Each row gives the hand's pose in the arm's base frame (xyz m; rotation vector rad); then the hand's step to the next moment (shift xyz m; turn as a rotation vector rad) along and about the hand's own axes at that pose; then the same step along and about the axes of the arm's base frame.
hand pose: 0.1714 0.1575 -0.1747 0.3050 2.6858 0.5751
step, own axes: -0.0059 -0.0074 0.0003 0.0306 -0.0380 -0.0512
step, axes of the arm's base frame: 0.0045 -0.0082 -0.0016 -0.0533 -0.0431 0.0173
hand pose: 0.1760 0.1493 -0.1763 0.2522 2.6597 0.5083
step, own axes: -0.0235 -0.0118 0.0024 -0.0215 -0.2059 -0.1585
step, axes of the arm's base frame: 0.0209 -0.0159 0.0020 -0.0694 -0.2435 0.0621
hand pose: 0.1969 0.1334 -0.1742 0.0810 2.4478 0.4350
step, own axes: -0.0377 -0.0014 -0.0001 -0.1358 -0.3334 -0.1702
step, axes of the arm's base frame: 0.0299 -0.0075 0.0218 0.0202 -0.3859 0.0961
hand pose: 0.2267 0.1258 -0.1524 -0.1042 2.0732 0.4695
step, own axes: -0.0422 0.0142 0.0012 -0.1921 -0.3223 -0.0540
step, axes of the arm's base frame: 0.0194 0.0087 0.0391 0.1410 -0.3391 0.0940
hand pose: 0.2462 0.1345 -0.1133 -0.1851 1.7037 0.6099
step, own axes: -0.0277 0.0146 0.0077 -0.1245 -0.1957 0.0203
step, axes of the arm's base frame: 0.0066 0.0104 0.0298 0.1334 -0.1815 0.0589
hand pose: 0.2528 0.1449 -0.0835 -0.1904 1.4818 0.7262
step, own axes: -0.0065 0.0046 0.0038 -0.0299 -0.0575 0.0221
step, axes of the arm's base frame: 0.0011 0.0035 0.0080 0.0521 -0.0425 0.0129
